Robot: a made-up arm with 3 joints. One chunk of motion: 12 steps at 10 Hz.
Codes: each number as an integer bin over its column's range. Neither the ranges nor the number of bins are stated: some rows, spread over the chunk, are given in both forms.
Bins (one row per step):
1: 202 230 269 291 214 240
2: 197 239 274 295 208 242
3: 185 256 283 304 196 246
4: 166 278 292 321 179 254
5: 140 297 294 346 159 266
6: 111 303 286 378 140 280
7: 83 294 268 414 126 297
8: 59 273 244 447 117 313
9: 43 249 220 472 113 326
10: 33 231 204 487 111 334
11: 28 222 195 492 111 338
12: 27 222 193 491 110 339
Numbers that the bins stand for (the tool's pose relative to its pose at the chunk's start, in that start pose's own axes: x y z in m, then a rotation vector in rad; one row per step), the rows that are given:
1: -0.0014 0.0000 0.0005 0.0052 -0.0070 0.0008
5: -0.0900 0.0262 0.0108 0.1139 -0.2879 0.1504
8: -0.2057 0.0168 -0.0097 0.3135 -0.5024 0.4208
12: -0.2514 -0.0031 -0.0307 0.4005 -0.5382 0.5704
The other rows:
2: -0.0086 0.0035 0.0026 0.0131 -0.0376 0.0123
3: -0.0257 0.0102 0.0063 0.0309 -0.0989 0.0353
4: -0.0529 0.0188 0.0100 0.0645 -0.1857 0.0814
6: -0.1314 0.0286 0.0075 0.1771 -0.3849 0.2310
7: -0.1714 0.0251 0.0001 0.2483 -0.4564 0.3288
9: -0.2286 0.0075 -0.0196 0.3629 -0.5228 0.4956
10: -0.2429 0.0004 -0.0262 0.3926 -0.5331 0.5416
11: -0.2500 -0.0031 -0.0299 0.4024 -0.5331 0.5647

